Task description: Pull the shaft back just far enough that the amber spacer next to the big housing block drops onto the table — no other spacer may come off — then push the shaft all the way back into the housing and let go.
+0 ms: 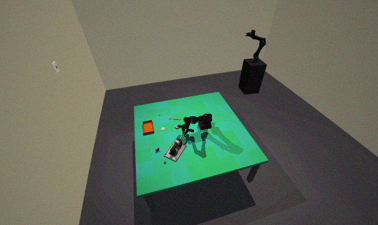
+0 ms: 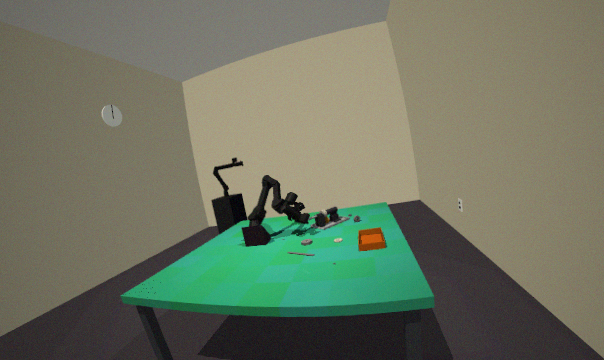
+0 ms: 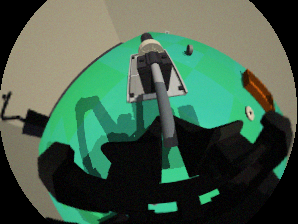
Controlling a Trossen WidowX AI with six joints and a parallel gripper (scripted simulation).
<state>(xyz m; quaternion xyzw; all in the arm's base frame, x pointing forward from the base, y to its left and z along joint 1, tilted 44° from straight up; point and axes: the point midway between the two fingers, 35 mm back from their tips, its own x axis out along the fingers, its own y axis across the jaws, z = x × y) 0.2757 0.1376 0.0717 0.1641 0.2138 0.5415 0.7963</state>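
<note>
My gripper tip is 30 mm short of the grey shaft, 40 mm to the right of it and 20 mm below it. The rest, counted from my gripper tip: pale washer: 230 mm ahead, 200 mm to the right, 50 mm below; grey disc: 50 mm ahead, 200 mm to the right, 50 mm below; orange tray: 400 mm ahead, 250 mm to the right, 50 mm below.
</note>
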